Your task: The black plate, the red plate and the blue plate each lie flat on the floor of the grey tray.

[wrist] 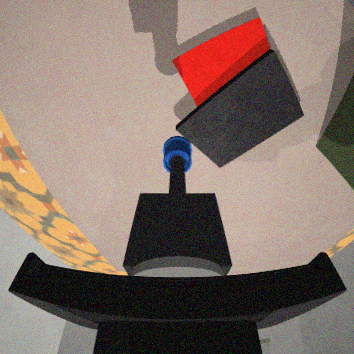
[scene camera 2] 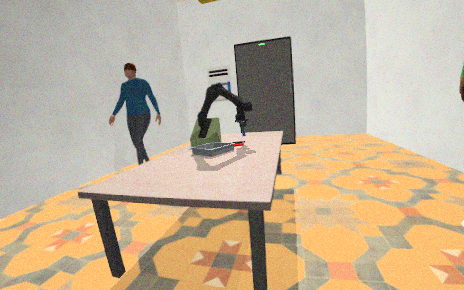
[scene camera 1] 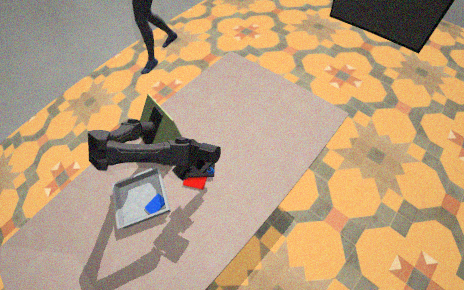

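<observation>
The black plate lies partly over the red plate, with one edge raised on it. Both are on the table outside the grey tray. The blue plate is inside the tray, near its right wall; whether it is fully flat is hard to tell. My gripper, a blue suction cup, is open and holds nothing. It hangs above the table, and in the wrist view it shows just beside a corner of the black plate.
An olive-green panel stands by the arm's base, behind the tray. The arm's shadow falls across the table beside the tray. A person is on the floor beyond the table.
</observation>
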